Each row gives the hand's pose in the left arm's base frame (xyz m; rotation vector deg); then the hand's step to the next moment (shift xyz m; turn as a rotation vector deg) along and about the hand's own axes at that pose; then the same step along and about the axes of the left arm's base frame.
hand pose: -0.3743 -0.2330 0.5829 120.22 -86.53 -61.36
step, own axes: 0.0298 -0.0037 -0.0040 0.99 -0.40 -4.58
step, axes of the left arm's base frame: 0.0099 -0.0265 -0.0110 3.80 -1.44 2.38
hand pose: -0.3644 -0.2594 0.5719 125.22 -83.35 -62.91
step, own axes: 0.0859 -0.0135 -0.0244 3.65 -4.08 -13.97
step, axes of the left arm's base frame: 0.0436 -0.0736 -0.0290 13.58 -3.66 5.23
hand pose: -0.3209 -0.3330 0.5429 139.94 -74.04 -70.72
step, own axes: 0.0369 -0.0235 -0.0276 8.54 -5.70 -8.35
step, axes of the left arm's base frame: 0.0458 -0.0193 -0.0145 12.14 -4.80 -2.17
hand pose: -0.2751 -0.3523 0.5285 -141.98 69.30 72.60
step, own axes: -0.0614 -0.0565 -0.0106 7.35 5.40 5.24
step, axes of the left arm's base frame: 0.0253 0.0710 0.0374 -4.62 -5.91 -7.38
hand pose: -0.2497 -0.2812 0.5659 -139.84 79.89 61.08
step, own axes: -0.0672 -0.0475 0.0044 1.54 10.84 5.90
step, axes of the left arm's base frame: 0.0140 0.0758 0.0291 -11.16 -4.60 -2.99
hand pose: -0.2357 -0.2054 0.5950 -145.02 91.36 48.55
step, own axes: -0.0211 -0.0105 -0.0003 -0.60 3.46 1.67
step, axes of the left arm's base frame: 0.0021 0.0223 0.0073 -3.83 -0.63 -0.27
